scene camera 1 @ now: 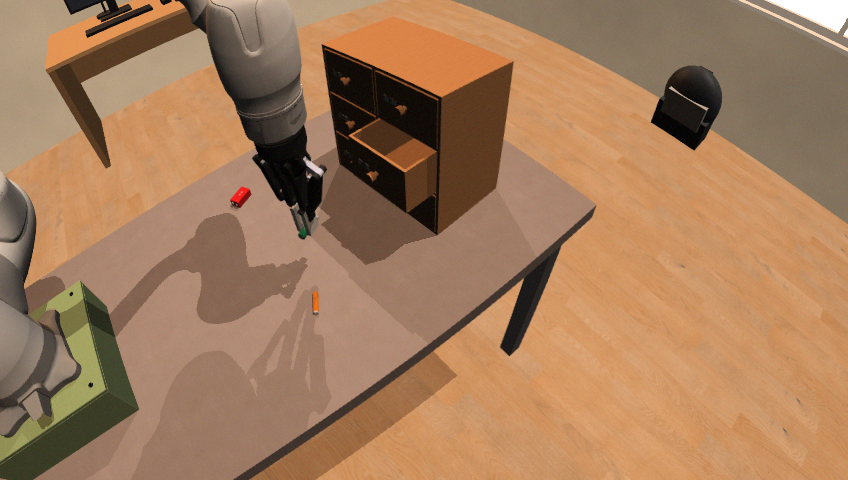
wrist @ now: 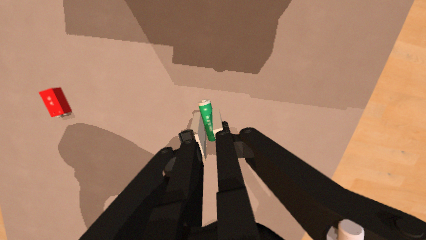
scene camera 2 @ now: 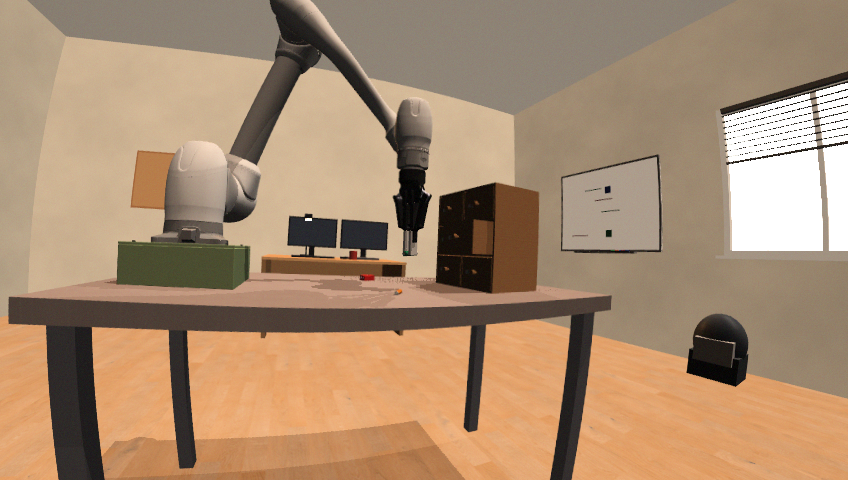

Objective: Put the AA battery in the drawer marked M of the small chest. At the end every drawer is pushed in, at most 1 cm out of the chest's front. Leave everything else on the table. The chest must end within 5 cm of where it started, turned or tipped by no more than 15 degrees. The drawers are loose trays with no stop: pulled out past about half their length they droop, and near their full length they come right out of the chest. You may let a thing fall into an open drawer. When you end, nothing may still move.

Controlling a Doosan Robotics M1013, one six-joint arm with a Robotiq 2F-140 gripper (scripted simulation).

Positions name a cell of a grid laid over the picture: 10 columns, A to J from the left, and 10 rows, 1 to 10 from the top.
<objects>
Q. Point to a drawer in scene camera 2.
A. At F5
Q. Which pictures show my gripper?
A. Scene camera 1, the wrist view and scene camera 2: all of them.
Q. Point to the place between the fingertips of my gripper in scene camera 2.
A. At E6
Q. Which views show the drawer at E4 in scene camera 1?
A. Scene camera 1 and scene camera 2 only.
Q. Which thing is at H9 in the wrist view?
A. My gripper.
</objects>
